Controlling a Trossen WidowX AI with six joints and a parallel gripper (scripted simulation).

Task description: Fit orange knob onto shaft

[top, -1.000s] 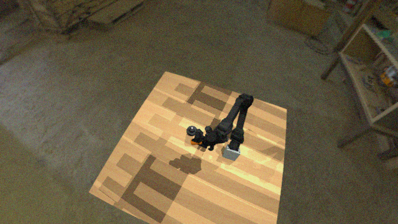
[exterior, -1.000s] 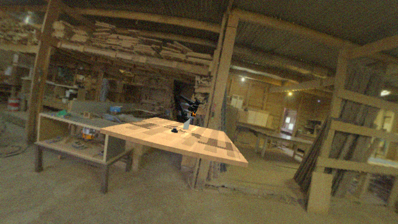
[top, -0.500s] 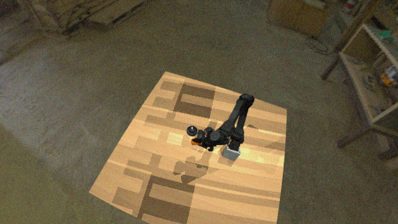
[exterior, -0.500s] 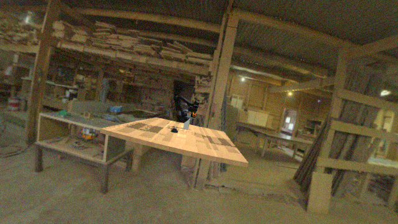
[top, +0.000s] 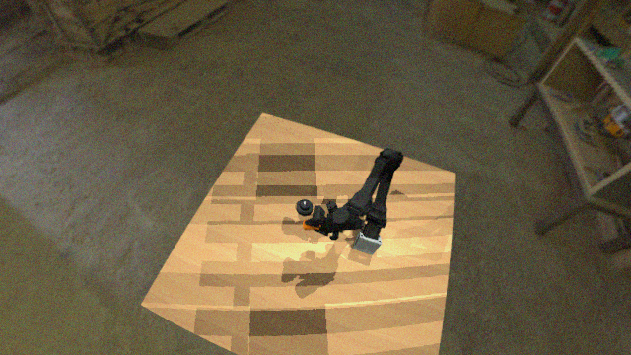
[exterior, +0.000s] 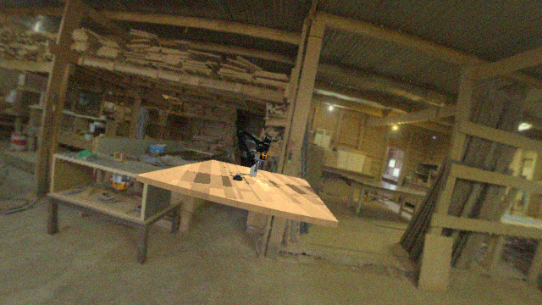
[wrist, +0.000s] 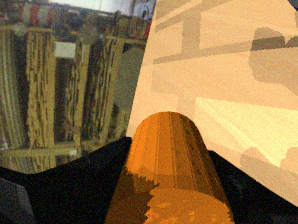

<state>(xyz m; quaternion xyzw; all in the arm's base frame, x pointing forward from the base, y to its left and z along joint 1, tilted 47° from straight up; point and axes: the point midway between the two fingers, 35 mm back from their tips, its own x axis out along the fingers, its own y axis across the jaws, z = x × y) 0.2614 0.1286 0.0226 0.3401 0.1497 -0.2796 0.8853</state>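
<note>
Now: gripper tip 3 cm past the orange knob and 2 cm below it. From my gripper tip the other things lie so: dark pedestal: 5 cm ahead, 20 cm to the right, 21 cm below.
</note>
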